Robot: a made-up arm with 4 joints. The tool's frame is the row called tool.
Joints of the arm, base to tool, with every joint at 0 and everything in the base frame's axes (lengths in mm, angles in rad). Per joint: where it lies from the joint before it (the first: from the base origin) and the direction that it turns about. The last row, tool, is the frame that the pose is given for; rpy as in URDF.
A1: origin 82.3 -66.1 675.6 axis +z
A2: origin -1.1 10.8 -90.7 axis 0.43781 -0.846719 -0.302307
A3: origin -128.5 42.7 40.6 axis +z
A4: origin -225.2 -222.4 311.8 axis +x
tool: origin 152.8 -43.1 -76.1 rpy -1.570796 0 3.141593
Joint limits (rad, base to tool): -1.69..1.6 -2.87..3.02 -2.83..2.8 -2..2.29
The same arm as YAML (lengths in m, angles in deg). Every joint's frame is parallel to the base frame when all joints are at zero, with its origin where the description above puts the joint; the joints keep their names.
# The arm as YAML. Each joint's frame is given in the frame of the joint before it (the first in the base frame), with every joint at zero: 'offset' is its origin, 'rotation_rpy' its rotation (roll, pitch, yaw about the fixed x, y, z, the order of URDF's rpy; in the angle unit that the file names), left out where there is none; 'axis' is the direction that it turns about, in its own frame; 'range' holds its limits. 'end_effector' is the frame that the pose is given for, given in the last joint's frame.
length_unit: m
angle_unit: deg
chain:
  - id: A1
    offset: [0.0823, -0.0661, 0.6756]
    axis: [0.0, 0.0, 1.0]
    range: [-96.83, 91.67]
  - id: A2
    offset: [-0.0011, 0.0108, -0.0907]
    axis: [0.43781, -0.846719, -0.302307]
    range: [-164.44, 173.03]
  - id: A3
    offset: [-0.1285, 0.0427, 0.0406]
    axis: [0.0, 0.0, 1.0]
    range: [-162.15, 160.43]
  - id: A4
    offset: [-0.2252, -0.2224, 0.3118]
    axis: [1.0, 0.0, 0.0]
    range: [-114.59, 131.21]
end_effector:
  offset: [0.1528, -0.0431, -0.0761]
  rotation_rpy: [-90.0, 0.0, -180.0]

